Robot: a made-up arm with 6 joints.
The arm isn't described. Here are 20 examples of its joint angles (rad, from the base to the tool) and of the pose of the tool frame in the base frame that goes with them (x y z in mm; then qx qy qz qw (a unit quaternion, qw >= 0)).
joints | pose
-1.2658 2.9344 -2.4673 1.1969 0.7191 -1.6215 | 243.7 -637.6 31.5 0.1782 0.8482 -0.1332 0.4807
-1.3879 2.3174 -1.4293 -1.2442 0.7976 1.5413 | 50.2 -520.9 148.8 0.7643 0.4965 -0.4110 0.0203
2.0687 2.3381 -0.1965 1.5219 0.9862 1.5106 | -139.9 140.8 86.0 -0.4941 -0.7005 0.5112 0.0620
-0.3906 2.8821 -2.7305 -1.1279 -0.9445 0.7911 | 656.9 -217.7 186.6 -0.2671 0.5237 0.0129 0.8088
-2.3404 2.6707 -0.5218 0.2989 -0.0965 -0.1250 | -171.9 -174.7 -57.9 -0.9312 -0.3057 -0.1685 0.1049
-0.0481 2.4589 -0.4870 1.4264 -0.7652 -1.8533 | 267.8 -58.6 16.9 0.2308 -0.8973 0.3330 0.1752
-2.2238 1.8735 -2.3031 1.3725 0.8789 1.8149 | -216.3 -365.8 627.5 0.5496 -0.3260 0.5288 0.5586
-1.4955 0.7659 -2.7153 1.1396 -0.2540 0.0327 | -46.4 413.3 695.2 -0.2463 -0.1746 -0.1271 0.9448
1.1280 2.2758 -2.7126 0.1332 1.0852 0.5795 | 233.6 510.8 487.6 -0.2377 0.8403 0.4075 0.2670
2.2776 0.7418 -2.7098 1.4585 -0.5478 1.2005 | 300.1 -298.4 680.7 -0.2069 0.3051 -0.5279 0.7652
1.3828 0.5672 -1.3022 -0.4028 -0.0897 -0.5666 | -21.1 -98.8 622.7 -0.3080 0.1106 0.2002 0.9235
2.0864 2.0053 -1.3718 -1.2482 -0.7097 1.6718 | -279.9 410.4 314.4 0.6729 -0.3950 -0.6173 0.1005
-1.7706 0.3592 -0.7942 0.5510 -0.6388 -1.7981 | 0.6 107.7 502.8 -0.2005 -0.1986 0.9591 0.0230
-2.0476 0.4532 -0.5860 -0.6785 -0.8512 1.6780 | 49.6 27.5 456.4 0.3087 0.2171 -0.3160 0.8705
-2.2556 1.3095 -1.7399 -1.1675 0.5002 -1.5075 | -162.1 -151.9 667.7 -0.0736 -0.5994 0.4045 0.6868
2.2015 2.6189 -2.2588 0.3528 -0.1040 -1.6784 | -402.0 554.5 200.9 -0.7541 -0.1361 0.2595 0.5878
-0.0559 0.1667 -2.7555 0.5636 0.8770 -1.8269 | -632.6 62.9 382.2 -0.0626 -0.2493 -0.6818 0.6849
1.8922 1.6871 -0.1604 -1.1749 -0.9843 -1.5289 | -105.6 155.1 207.3 -0.6290 -0.5980 0.3051 0.3919
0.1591 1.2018 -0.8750 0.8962 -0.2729 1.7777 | 228.6 22.5 451.6 0.7116 0.1616 0.6577 0.1869
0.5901 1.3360 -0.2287 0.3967 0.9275 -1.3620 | 66.4 69.4 236.6 0.7161 -0.6602 -0.1921 0.1201
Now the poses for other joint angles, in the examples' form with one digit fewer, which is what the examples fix.
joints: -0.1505 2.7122 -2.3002 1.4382 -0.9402 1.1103
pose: 653 -153 159 0.730 -0.104 0.397 0.546
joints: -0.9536 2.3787 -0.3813 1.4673 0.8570 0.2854
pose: 177 -163 53 -0.883 -0.124 -0.299 0.339
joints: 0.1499 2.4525 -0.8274 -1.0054 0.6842 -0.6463
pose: 347 16 10 0.738 -0.590 0.095 0.313
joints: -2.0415 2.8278 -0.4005 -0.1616 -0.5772 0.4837
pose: -91 -192 -85 -0.926 -0.361 -0.103 0.033
